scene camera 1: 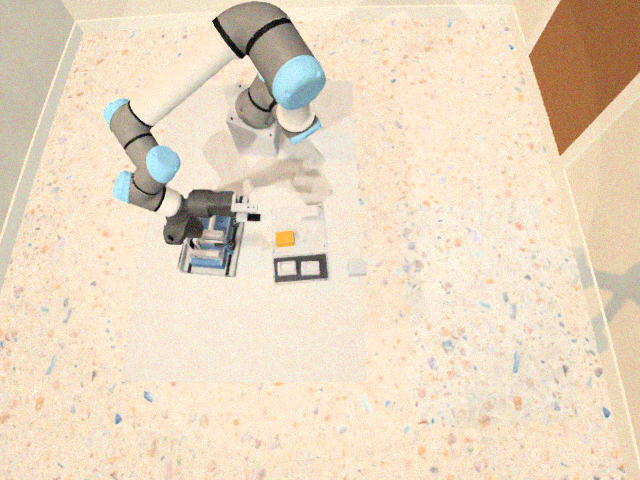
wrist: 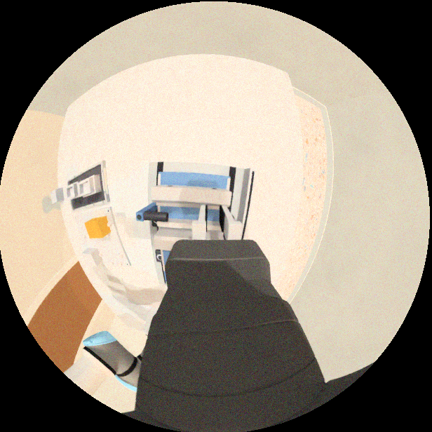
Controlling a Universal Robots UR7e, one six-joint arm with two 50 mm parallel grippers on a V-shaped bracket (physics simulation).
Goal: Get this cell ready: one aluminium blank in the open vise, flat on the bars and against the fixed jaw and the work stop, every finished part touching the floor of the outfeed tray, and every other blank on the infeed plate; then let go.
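Frame: origin at the arm's base, x right, y up, z back, level; metres.
Seen in the pictures: hand, tool point: (scene camera 1: 194,244); arm's base, link origin: (scene camera 1: 255,110).
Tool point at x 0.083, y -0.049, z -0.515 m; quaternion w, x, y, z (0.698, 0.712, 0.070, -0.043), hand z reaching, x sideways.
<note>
Pixels of each thing's top centre, then the offset from my tool point to it.
- vise, top centre: (scene camera 1: 207,223) dx -0.018, dy -0.009, dz +0.082 m
- orange block, top centre: (scene camera 1: 284,237) dx -0.269, dy -0.064, dz +0.097 m
- pale plate, top centre: (scene camera 1: 298,228) dx -0.302, dy -0.100, dz +0.152 m
- pale block, top centre: (scene camera 1: 357,267) dx -0.528, dy -0.072, dz +0.037 m
- faint pale shape, top centre: (scene camera 1: 309,210) dx -0.334, dy -0.064, dz +0.209 m
The vise (scene camera 1: 206,262) (wrist: 195,178), blue with pale jaws and bars, stands below the arm. In the wrist view my gripper (wrist: 214,220) is over it, its two pale fingers partway apart. Blue and pale vise parts show between them, and I make out no blank there. The dark body hides part of the vise. In the scene view another pair of fingers (scene camera 1: 248,210) sticks out to the right above the vise. An orange block (scene camera 1: 284,238) (wrist: 98,227) lies on a pale plate (scene camera 1: 305,246). Two light blocks (scene camera 1: 286,268) (scene camera 1: 310,267) sit in the dark-framed holder (scene camera 1: 298,268) (wrist: 90,201).
A pale block (scene camera 1: 356,267) lies right of the dark-framed holder. A faint pale shape (scene camera 1: 311,212) shows at the back of the plate. A black handle (wrist: 157,216) juts from the vise's side. The robot base (scene camera 1: 253,136) stands behind the vise and plate.
</note>
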